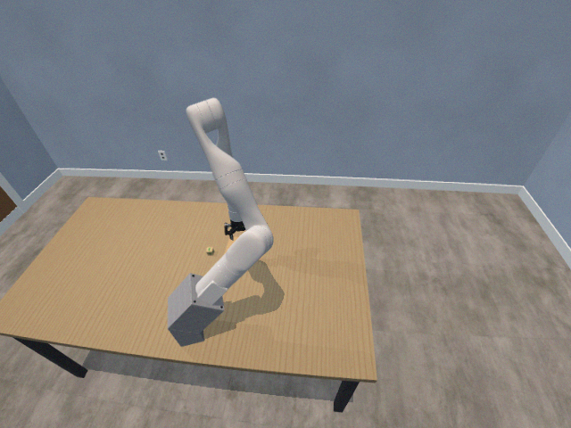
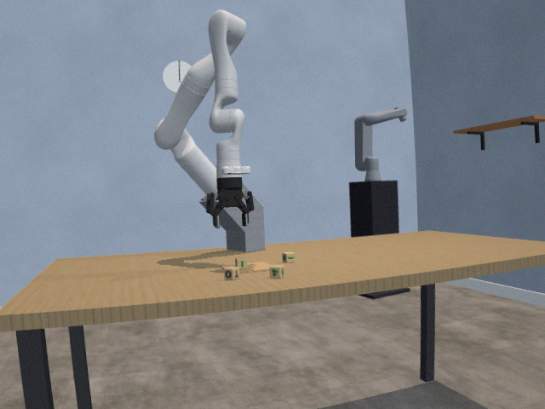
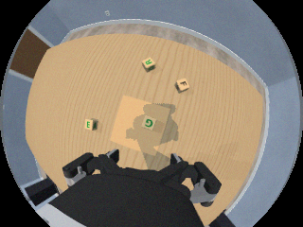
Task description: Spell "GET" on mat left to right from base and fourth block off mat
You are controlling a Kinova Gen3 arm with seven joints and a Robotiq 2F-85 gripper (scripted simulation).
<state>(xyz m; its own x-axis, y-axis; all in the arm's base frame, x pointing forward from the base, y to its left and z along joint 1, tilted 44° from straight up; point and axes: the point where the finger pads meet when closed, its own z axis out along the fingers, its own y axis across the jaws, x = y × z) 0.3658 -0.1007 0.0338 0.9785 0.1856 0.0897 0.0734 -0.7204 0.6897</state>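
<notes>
The T block is 17 cm ahead of my hand, 11 cm below it and 8 cm to the right of it. Also, from my hand: G block: 11 cm below, 5 cm ahead; then mat: 13 cm below, 4 cm ahead, 3 cm to the left.
</notes>
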